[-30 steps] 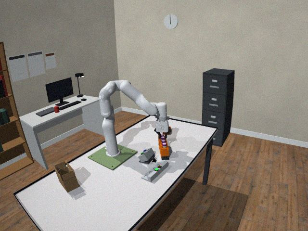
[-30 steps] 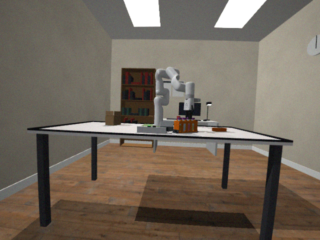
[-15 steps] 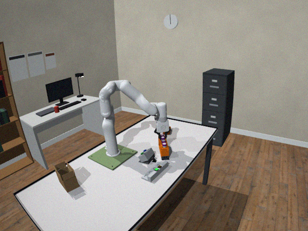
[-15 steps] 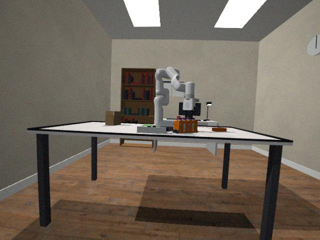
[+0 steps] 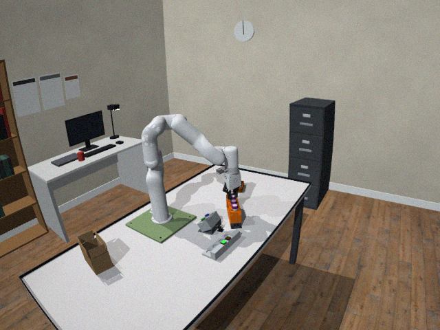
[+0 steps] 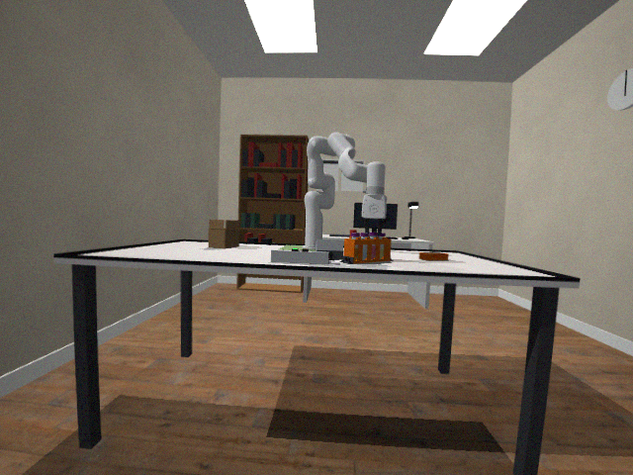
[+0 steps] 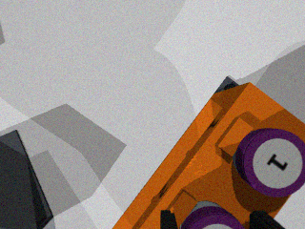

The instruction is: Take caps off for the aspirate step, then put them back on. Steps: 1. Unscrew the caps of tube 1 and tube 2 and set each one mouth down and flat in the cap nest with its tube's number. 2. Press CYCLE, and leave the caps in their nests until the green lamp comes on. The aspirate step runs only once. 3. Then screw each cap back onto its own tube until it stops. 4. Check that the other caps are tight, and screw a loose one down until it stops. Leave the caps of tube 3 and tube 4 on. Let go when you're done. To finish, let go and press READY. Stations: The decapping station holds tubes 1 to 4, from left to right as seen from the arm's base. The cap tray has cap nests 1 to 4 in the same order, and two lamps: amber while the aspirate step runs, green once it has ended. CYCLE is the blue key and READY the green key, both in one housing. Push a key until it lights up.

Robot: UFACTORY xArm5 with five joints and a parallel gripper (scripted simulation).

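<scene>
My hand is 10 mm above the purple cap marked 2. Also, from my hand: purple cap marked 1 (30 mm behind, 40 mm to the left, 20 mm below); cap 4 (60 mm ahead, 80 mm to the right, 20 mm below); blue cycle key (70 mm behind, 170 mm to the right, 60 mm below).
</scene>
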